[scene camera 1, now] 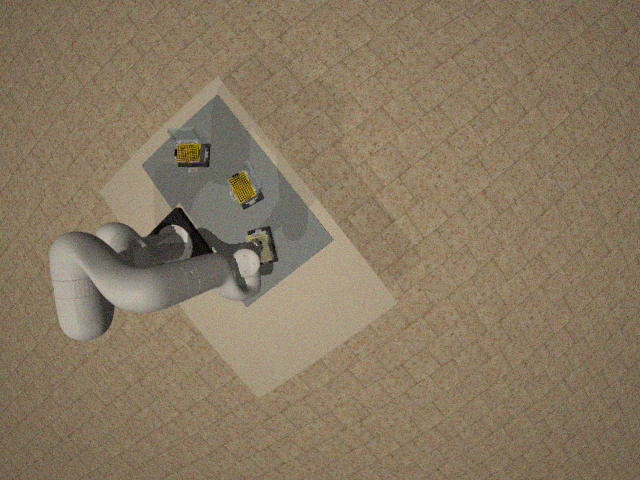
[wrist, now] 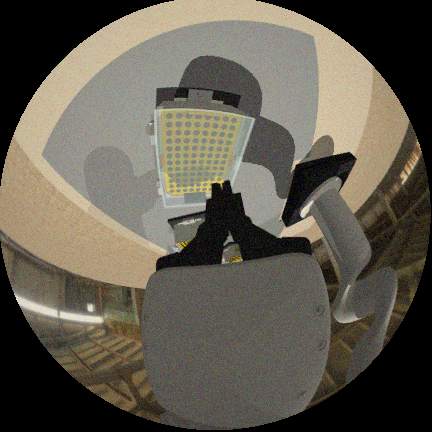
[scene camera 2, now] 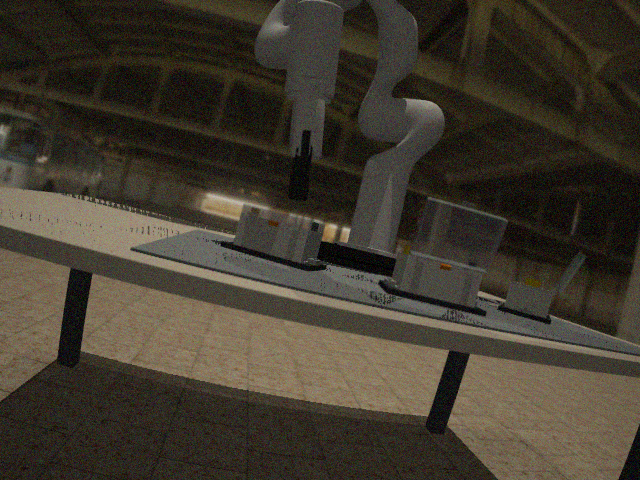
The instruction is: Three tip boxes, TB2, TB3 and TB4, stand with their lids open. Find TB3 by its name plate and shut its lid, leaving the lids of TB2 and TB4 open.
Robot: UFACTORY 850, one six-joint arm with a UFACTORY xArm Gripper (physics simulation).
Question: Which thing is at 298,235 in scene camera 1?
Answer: A grey mat.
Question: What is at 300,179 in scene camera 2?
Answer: The gripper.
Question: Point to a grey mat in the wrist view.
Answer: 100,145
